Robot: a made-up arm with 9 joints. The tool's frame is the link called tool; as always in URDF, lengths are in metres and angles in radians.
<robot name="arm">
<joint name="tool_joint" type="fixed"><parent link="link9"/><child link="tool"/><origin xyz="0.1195 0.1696 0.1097"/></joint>
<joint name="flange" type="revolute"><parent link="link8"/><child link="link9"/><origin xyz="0.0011 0.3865 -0.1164"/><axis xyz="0 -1 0"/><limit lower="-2.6" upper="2.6" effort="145" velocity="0.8"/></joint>
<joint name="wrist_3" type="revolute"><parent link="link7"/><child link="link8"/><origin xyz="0.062 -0.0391 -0.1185"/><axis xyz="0 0 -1"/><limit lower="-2.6" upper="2.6" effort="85" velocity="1"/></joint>
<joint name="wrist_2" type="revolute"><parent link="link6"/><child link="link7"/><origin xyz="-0.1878 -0.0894 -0.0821"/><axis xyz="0 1 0"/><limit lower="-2.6" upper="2.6" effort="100" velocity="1.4"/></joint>
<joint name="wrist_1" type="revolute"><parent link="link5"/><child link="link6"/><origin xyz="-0.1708 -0.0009 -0.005"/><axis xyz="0 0 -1"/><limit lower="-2.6" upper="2.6" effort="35" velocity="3.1"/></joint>
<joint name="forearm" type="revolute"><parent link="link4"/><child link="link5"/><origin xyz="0.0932 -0.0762 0.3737"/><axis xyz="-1 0 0"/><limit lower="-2.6" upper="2.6" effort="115" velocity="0.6"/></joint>
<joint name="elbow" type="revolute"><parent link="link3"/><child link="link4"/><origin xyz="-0.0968 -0.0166 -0.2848"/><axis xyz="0 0 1"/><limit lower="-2.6" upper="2.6" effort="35" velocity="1.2"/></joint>
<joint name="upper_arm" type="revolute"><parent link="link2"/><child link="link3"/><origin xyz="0.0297 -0.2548 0.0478"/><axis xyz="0 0 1"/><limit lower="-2.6" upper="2.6" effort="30" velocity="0.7"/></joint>
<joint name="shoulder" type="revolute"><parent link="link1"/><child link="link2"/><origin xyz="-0.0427 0.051 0.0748"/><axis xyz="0 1 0"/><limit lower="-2.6" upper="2.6" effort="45" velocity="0.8"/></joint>
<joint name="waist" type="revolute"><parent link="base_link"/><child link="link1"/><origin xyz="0 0 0.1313"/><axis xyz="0 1 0"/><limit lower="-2.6" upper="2.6" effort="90" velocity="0.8"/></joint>
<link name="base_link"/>
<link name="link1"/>
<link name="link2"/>
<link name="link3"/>
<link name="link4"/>
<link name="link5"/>
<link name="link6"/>
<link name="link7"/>
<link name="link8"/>
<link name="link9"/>
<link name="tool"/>
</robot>
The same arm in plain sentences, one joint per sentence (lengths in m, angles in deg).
The arm has nine revolute joints in a row. What follows holds with every joint at zero, and every direction is one of the base frame's. Joint 1 lies 0.1313 m along +z from the base frame's origin and turns about +y, from -148.97 to 148.97 deg. Joint 2 lies 0.0427 m along -x and 0.051 m along +y and 0.0748 m along +z from joint 1 and turns about +y, from -148.97 to 148.97 deg. Joint 3 lies 0.0297 m along +x and 0.2548 m along -y and 0.0478 m along +z from joint 2 and turns about +z, from -148.97 to 148.97 deg. Joint 4 lies 0.0968 m along -x and 0.0166 m along -y and 0.2848 m along -z from joint 3 and turns about +z, from -148.97 to 148.97 deg. Joint 5 lies 0.0932 m along +x and 0.0762 m along -y and 0.3737 m along +z from joint 4 and turns about -x, from -148.97 to 148.97 deg. Joint 6 lies 0.1708 m along -x and 0.0009 m along -y and 0.005 m along -z from joint 5 and turns about -z, from -148.97 to 148.97 deg. Joint 7 lies 0.1878 m along -x and 0.0894 m along -y and 0.0821 m along -z from joint 6 and turns about +y, from -148.97 to 148.97 deg. Joint 8 lies 0.062 m along +x and 0.0391 m along -y and 0.1185 m along -z from joint 7 and turns about -z, from -148.97 to 148.97 deg. Joint 9 lies 0.0011 m along +x and 0.3865 m along +y and 0.1164 m along -z from joint 8 and turns about -y, from -148.97 to 148.97 deg. The tool frame, which is the frame that the pose is given for, lies 0.1195 m along +x and 0.1696 m along +y and 0.1097 m along +z from joint 9; its axes are parallel to the base frame's.
